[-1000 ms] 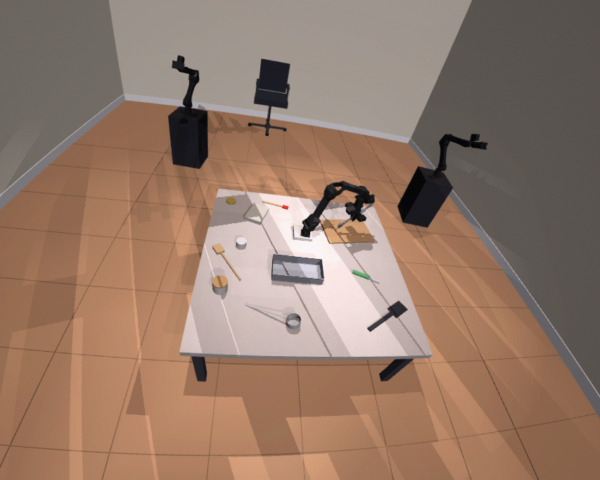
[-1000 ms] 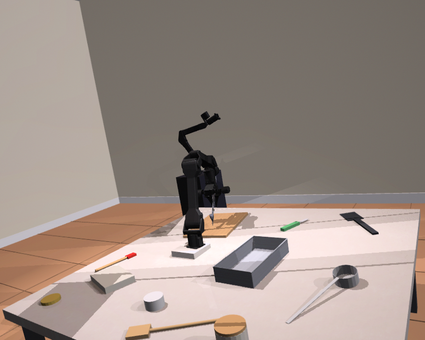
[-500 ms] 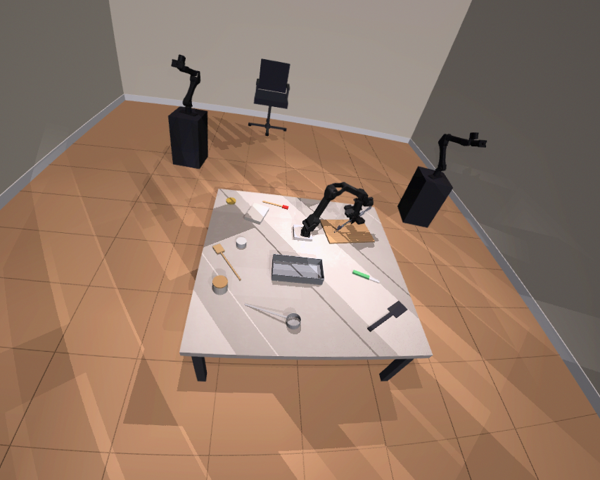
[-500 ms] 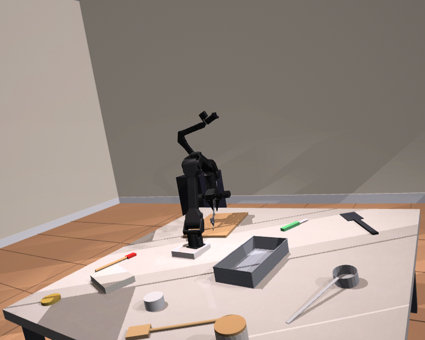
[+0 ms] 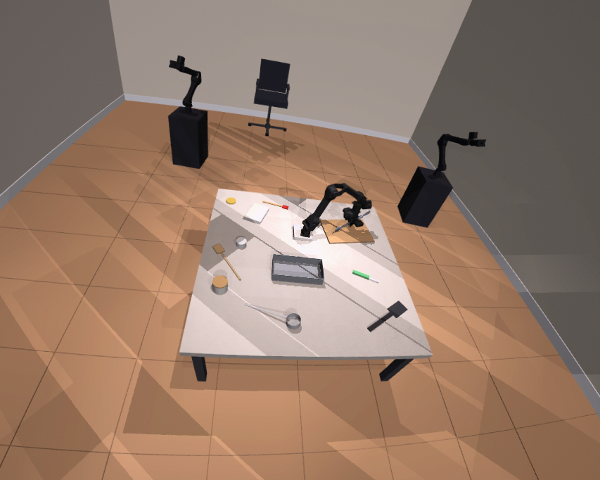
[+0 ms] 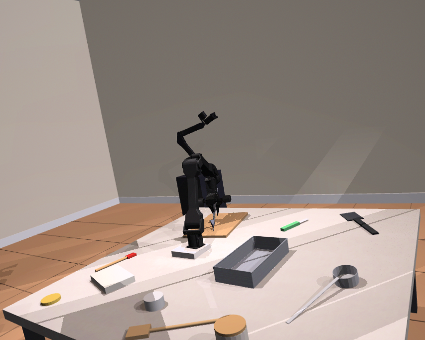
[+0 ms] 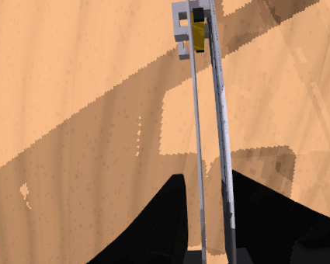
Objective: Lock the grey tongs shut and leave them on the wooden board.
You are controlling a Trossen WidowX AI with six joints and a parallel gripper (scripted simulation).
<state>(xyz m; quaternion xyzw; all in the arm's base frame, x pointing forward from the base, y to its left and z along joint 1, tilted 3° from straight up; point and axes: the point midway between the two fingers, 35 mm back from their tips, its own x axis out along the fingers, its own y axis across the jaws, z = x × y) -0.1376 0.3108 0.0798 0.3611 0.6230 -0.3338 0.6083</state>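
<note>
Right now my gripper tip is 50 mm above the wooden board. Also, from my gripper tip: yellow lock piece (30 mm ahead, 40 mm to the right, 10 mm above); then red-tipped stick (140 mm behind, 530 mm to the right, 50 mm below); then green-handled tool (420 mm ahead, 110 mm to the left, 50 mm below).
</note>
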